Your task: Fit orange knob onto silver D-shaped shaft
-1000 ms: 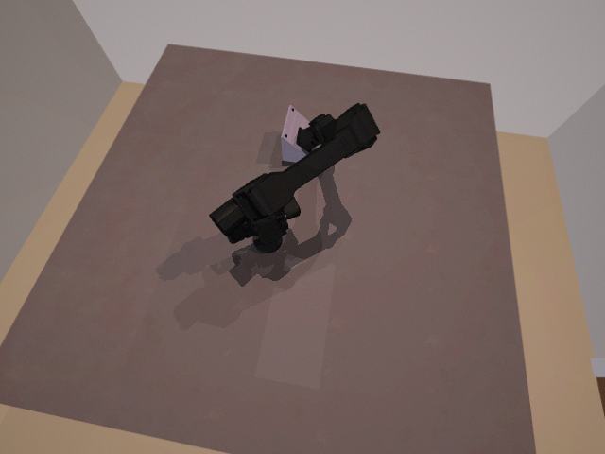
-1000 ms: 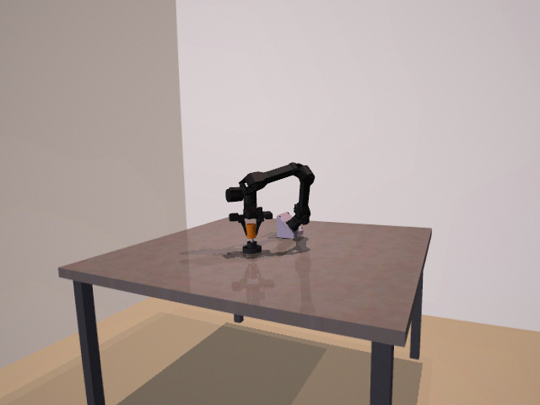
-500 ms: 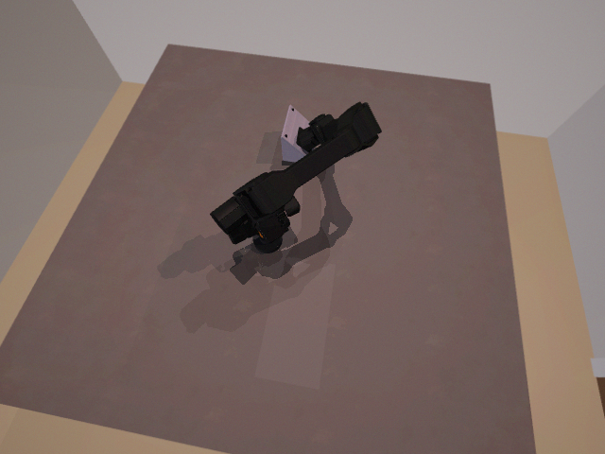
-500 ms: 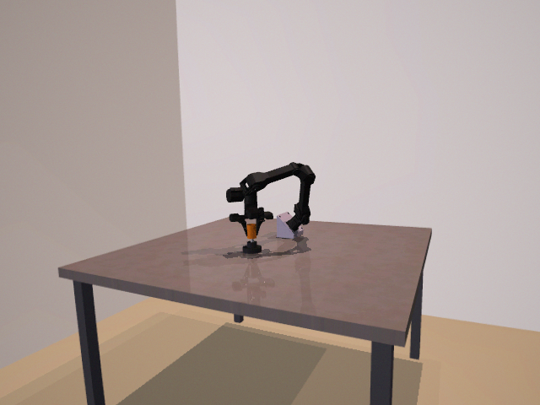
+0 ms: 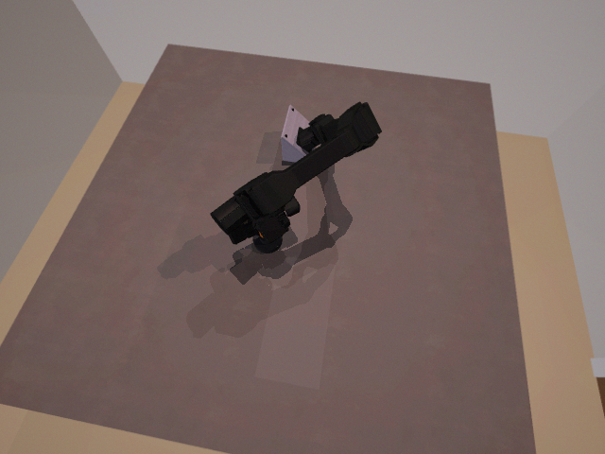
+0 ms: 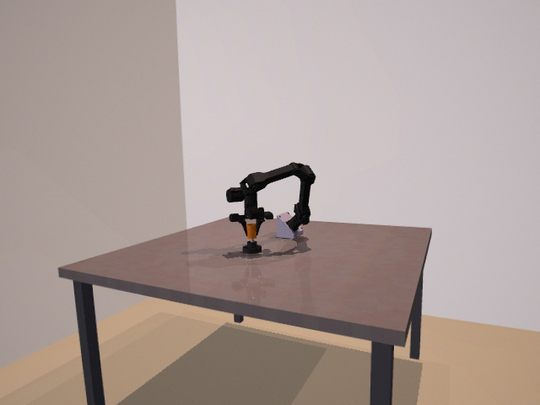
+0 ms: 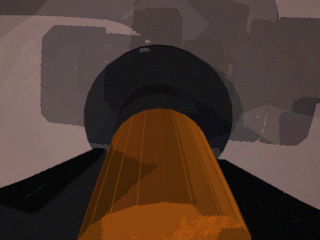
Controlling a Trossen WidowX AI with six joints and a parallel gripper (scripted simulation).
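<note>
My gripper tip is now 30 mm below the orange knob. The rest, counted from my gripper tip: black round pedestal 40 mm below.
</note>
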